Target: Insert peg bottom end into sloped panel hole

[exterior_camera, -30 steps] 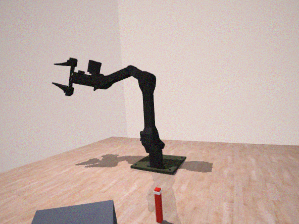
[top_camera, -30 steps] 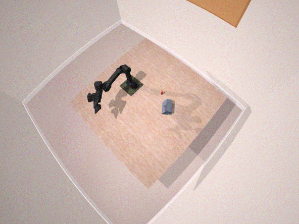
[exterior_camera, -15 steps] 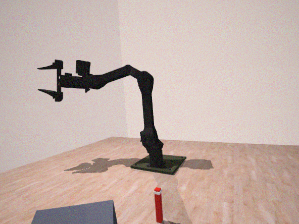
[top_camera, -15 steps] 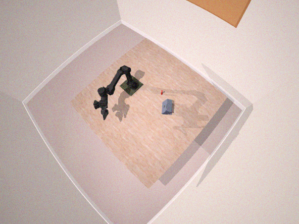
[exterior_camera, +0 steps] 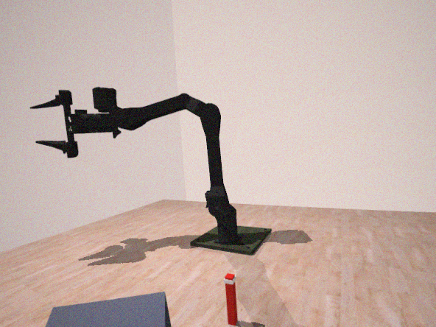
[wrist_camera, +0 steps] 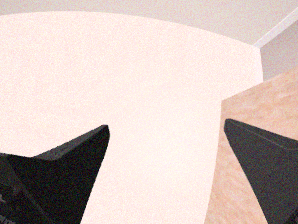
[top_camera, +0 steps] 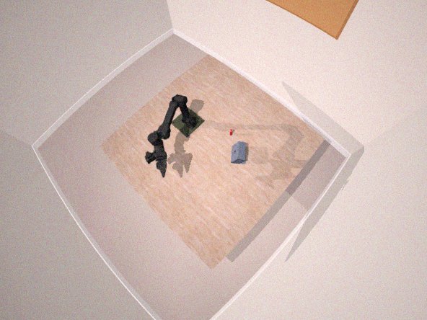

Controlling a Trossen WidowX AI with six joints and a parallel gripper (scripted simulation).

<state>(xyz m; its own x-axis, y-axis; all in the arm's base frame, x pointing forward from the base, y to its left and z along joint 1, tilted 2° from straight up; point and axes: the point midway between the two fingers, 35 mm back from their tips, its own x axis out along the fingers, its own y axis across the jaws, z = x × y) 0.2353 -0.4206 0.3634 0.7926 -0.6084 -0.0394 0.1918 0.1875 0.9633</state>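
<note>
Right now the peg is 4 cm ahead of my gripper tip, 56 cm to the left of it and 32 cm below it. Round my gripper tip: sloped panel (18 cm ahead, 46 cm to the left, 33 cm below).
</note>
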